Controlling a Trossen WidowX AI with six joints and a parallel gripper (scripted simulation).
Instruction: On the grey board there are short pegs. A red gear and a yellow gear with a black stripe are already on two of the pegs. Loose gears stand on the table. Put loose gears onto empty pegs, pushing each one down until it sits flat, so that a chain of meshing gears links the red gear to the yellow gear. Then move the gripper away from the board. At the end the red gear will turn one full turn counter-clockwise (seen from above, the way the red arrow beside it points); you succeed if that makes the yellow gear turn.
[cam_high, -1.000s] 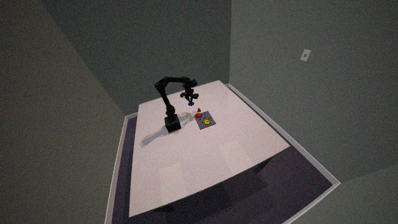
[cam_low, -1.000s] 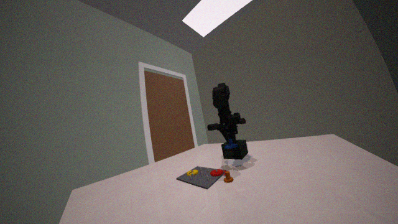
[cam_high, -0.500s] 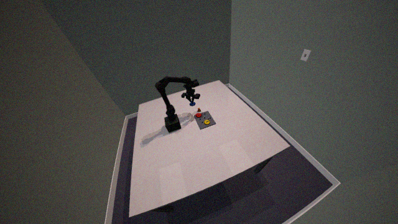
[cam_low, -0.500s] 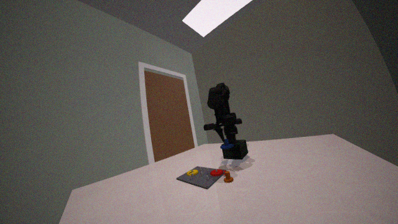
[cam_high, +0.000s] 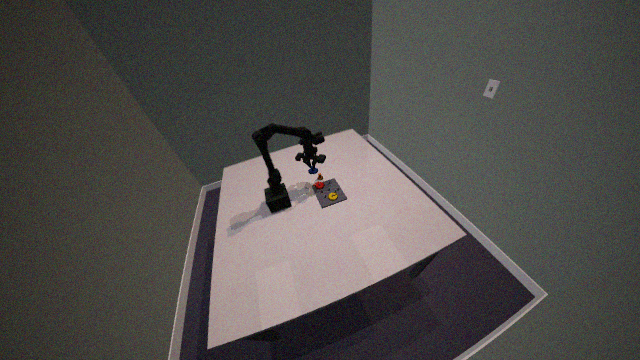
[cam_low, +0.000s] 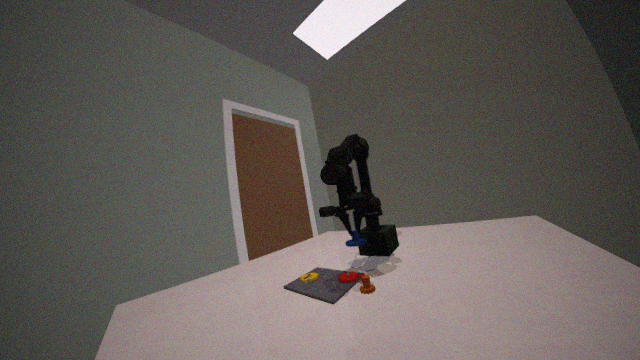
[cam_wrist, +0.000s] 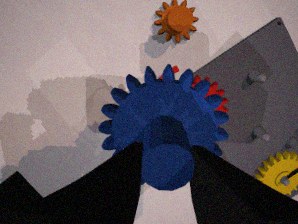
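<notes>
The orange gear is 130 mm below my gripper tip, 50 mm ahead of it and 40 mm to the left of it. Round my gripper tip: blue gear: 10 mm below; red gear: 130 mm below, 40 mm to the right, 20 mm ahead.
</notes>
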